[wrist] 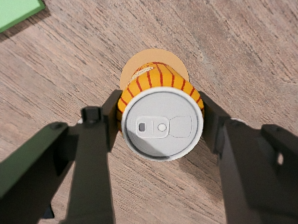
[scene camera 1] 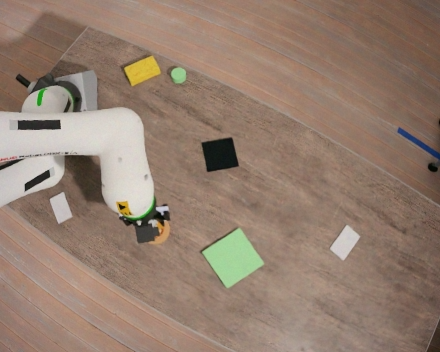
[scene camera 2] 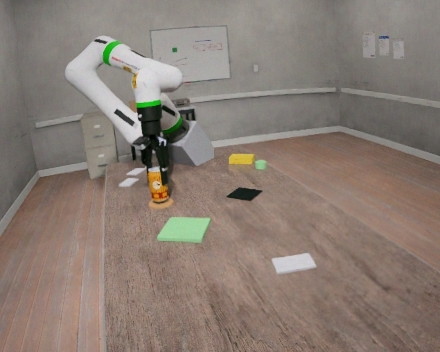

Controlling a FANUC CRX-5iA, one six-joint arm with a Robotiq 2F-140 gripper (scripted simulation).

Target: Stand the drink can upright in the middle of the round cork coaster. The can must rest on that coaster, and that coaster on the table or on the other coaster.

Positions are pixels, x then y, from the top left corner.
Labels:
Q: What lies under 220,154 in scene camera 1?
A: A black square coaster.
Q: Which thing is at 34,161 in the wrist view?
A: My gripper.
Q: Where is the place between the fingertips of my gripper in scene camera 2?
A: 158,182

